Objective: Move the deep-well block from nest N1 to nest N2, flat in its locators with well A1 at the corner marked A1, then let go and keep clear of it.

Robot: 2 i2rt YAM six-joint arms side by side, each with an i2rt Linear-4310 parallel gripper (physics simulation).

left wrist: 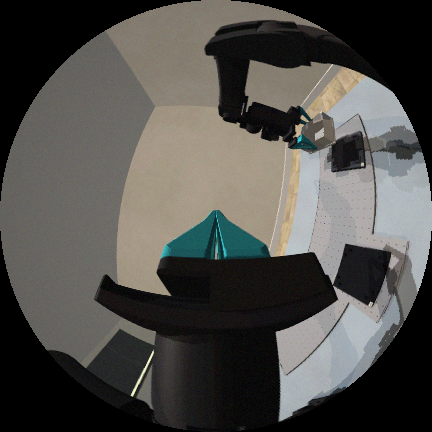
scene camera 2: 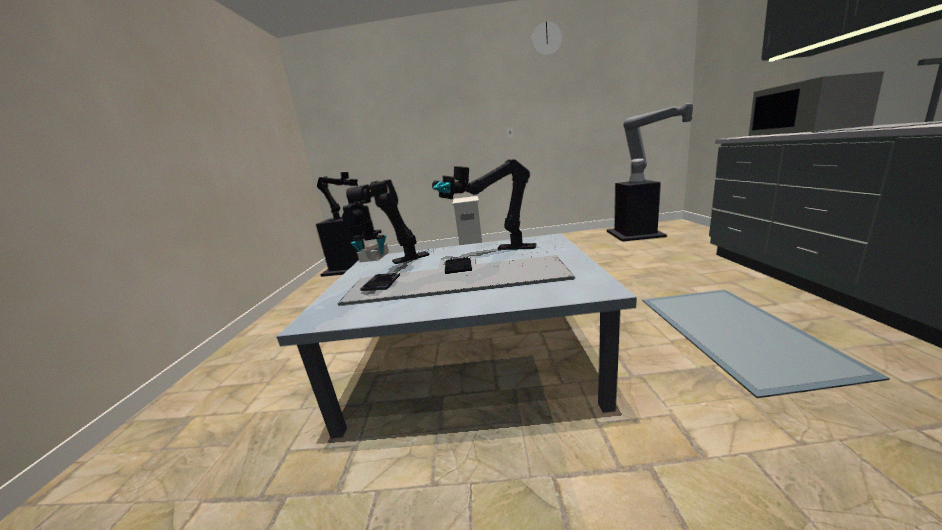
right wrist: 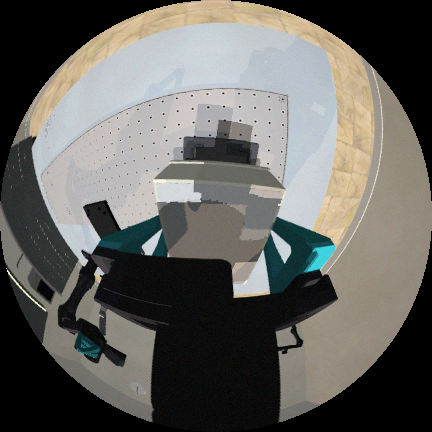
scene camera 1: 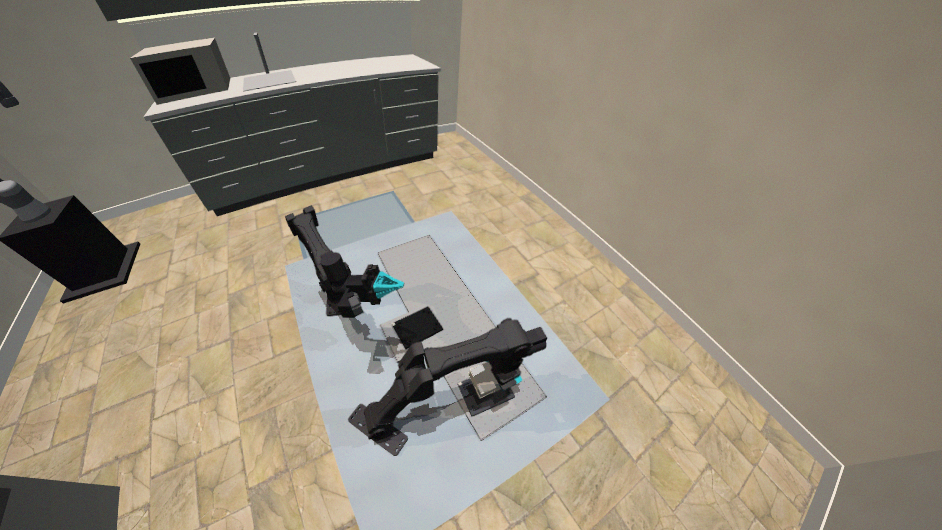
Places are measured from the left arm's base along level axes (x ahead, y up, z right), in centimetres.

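Where they show: left gripper, fingertip midpoint: (left wrist: 215, 215) (scene camera 2: 434, 187) (scene camera 1: 403, 284); right gripper, fingertip midpoint: (scene camera 2: 372, 255) (right wrist: 215, 215) (scene camera 1: 497, 374); left arm's base, link origin: (scene camera 2: 517, 247) (scene camera 1: 336, 295); right arm's base, link origin: (scene camera 2: 411, 258) (scene camera 1: 377, 429).
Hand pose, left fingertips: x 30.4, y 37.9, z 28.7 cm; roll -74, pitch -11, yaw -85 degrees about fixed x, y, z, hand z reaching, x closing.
Each offset is from my left fingertips to the top centre of the thing. Level surfaces: height alone.
The pale deep-well block {dx +22.6, dy -20.1, dz +22.3 cm} (scene camera 1: 484, 382) (scene camera 2: 373, 255) (left wrist: 327, 131) (right wrist: 220, 182) is between the fingers of my right gripper (scene camera 2: 368, 246) (left wrist: 315, 136) (right wrist: 215, 215), which is shut on it. It hangs roughly level above a dark nest {dx +22.1, dy -34.8, dz +22.5 cm} (scene camera 1: 475, 405) (scene camera 2: 380, 281) (left wrist: 348, 152) (right wrist: 220, 150), apart from it. The other dark nest {dx +2.3, dy -34.4, dz -6.9 cm} (scene camera 1: 418, 325) (scene camera 2: 458, 265) (left wrist: 363, 272) (right wrist: 101, 215) holds no block. My left gripper (scene camera 1: 402, 284) (scene camera 2: 434, 187) (left wrist: 215, 215) is shut and empty, raised away from both nests. Nest labels, the A1 mark and the block's well A1 cannot be read.
A perforated plate {dy -36.6 cm} (scene camera 1: 428, 263) (scene camera 2: 520, 276) (left wrist: 345, 195) (right wrist: 150, 135) lies on the pale blue table {dy -37.9 cm} (scene camera 1: 342, 487) (scene camera 2: 592, 293). In scene camera 1, my right arm's links (scene camera 1: 461, 352) pass near the nest beside the middle of the plate.
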